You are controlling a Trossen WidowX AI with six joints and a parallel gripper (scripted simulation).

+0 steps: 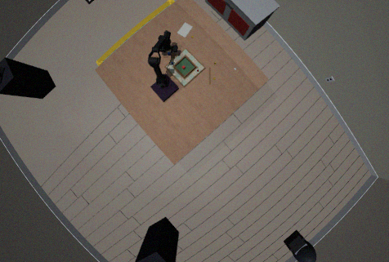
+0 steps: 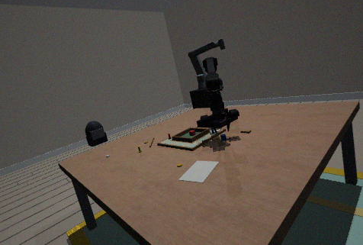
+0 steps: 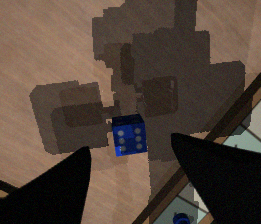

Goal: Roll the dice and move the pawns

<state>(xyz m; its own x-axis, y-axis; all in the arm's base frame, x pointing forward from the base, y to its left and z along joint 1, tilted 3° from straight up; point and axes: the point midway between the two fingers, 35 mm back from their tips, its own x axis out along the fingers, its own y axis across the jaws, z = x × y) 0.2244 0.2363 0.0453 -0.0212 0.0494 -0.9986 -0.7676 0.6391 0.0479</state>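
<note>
The red pawn lies 320 mm to the right of my gripper tip, 120 mm ahead of it and 10 mm below it. Round my gripper tip: white sheet (280 mm ahead, 130 mm to the left, 40 mm below); then blue pawn (110 mm to the right, 40 mm behind, 10 mm below).
</note>
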